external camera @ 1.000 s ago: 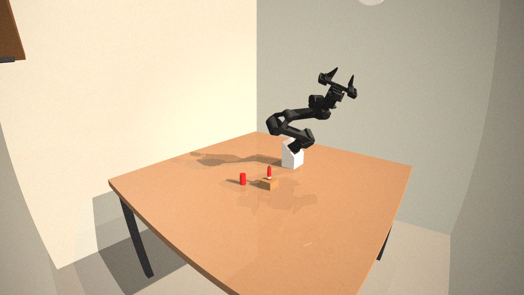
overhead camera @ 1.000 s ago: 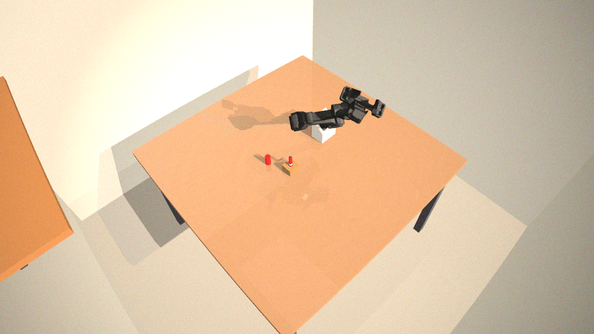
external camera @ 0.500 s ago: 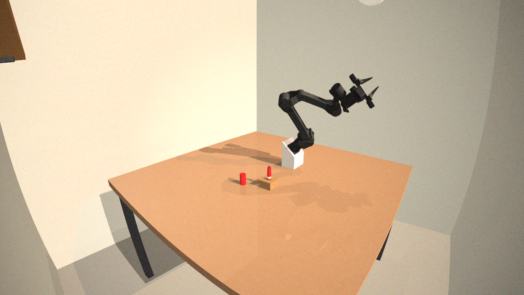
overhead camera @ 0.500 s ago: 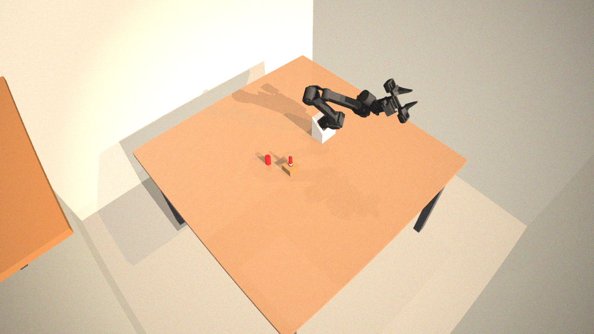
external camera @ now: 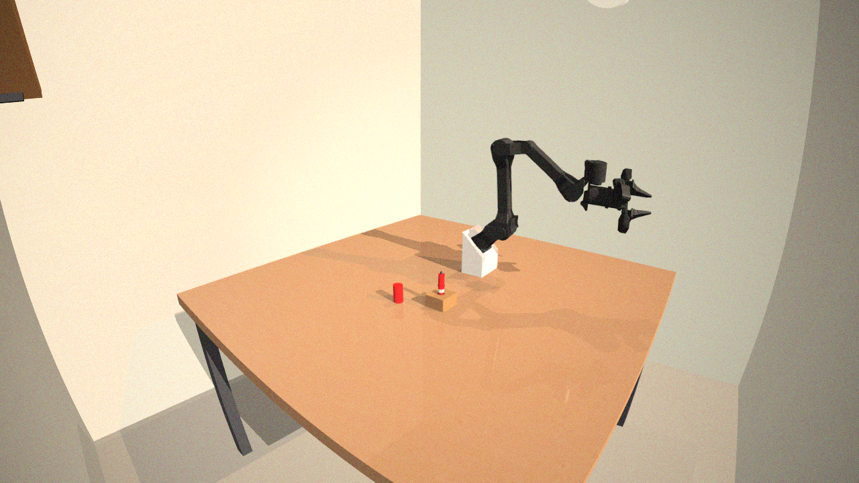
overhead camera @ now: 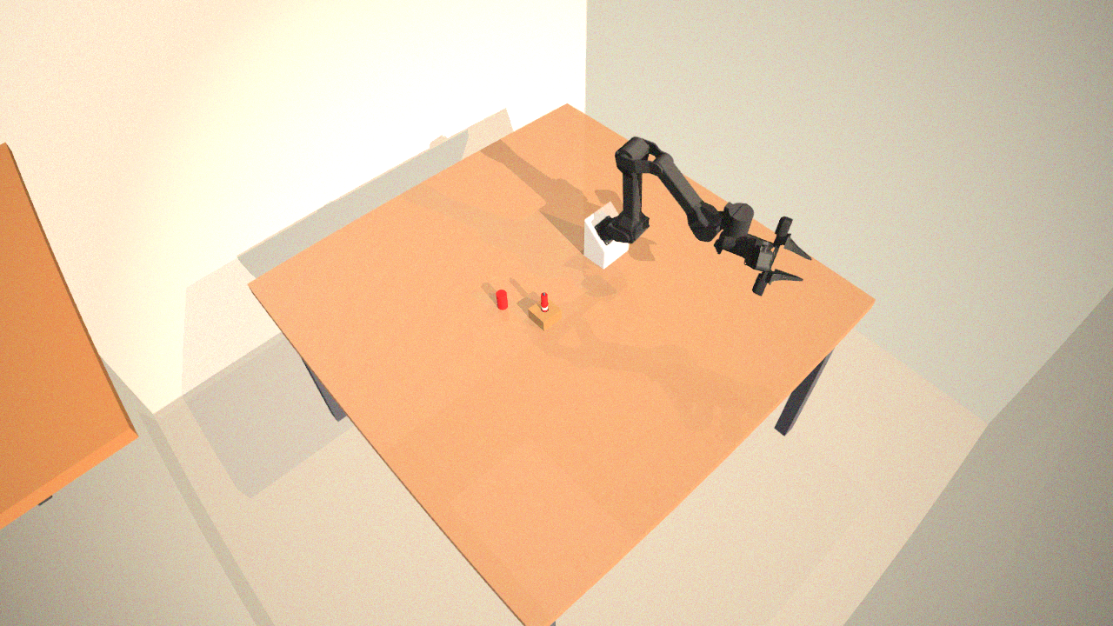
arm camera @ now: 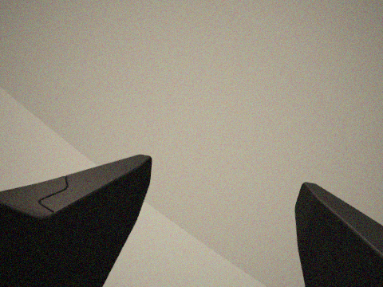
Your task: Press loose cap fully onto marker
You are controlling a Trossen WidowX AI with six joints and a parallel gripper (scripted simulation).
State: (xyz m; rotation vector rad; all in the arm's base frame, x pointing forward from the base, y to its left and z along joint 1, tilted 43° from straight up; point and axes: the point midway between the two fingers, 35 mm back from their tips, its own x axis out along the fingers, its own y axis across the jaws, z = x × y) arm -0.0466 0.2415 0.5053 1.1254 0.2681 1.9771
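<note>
Right now the red cap is 64 cm to the right of my gripper tip, 39 cm ahead of it and 28 cm below it. Also, from my gripper tip: holder block (52 cm to the right, 34 cm ahead, 29 cm below).
</note>
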